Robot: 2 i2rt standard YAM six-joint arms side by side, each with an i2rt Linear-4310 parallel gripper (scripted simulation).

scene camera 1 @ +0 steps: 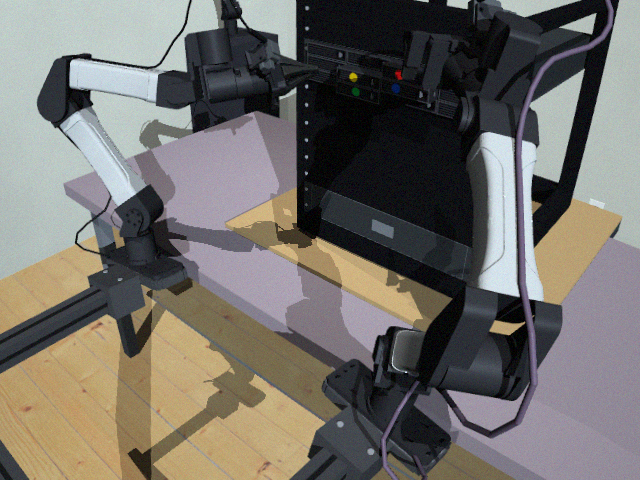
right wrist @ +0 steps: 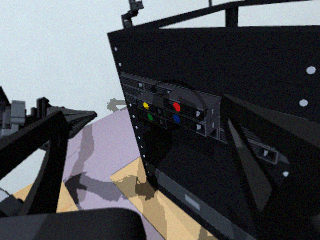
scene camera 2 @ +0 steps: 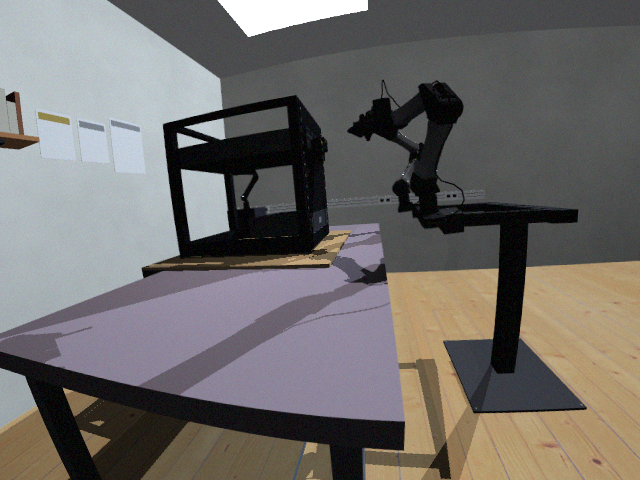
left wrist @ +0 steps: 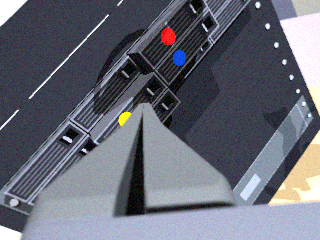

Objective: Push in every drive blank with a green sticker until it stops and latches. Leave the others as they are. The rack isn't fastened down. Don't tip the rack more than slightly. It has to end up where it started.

Labels:
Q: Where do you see a wooden board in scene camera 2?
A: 323, 255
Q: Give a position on a dark rack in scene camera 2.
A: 312, 227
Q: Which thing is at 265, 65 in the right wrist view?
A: A dark rack.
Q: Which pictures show the dark rack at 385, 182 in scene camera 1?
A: Scene camera 1, the right wrist view, scene camera 2 and the left wrist view: all of them.

